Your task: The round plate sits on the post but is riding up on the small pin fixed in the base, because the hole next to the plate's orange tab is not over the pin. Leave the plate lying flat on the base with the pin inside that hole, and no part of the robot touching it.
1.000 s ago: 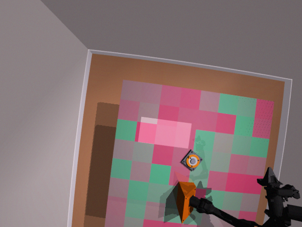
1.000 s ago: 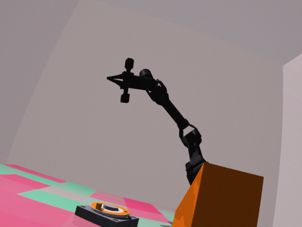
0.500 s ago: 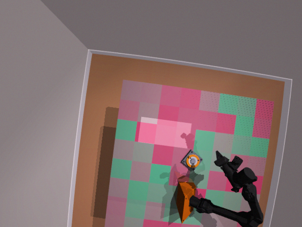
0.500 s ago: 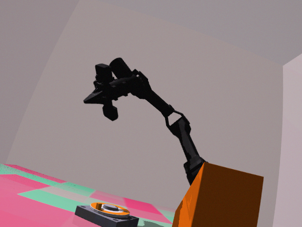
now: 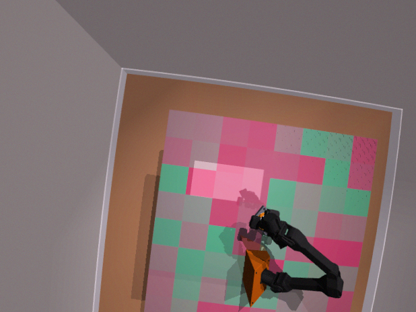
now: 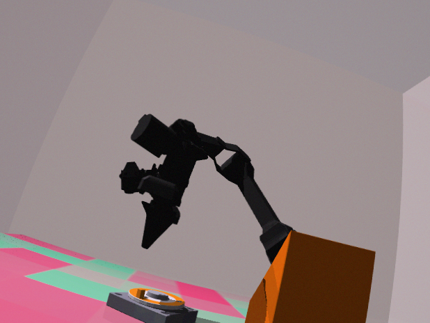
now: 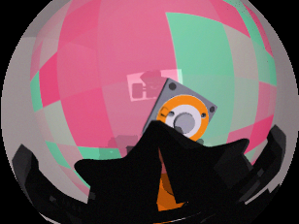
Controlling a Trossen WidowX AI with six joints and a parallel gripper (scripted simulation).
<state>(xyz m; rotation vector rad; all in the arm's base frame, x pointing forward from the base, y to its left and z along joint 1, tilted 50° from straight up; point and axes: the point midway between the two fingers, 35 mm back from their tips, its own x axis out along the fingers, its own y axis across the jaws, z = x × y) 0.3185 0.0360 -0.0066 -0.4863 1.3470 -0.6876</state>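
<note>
Now: gripper tip 90 mm above the grey square base, 50 mm to the left of it and 50 mm past it.
</note>
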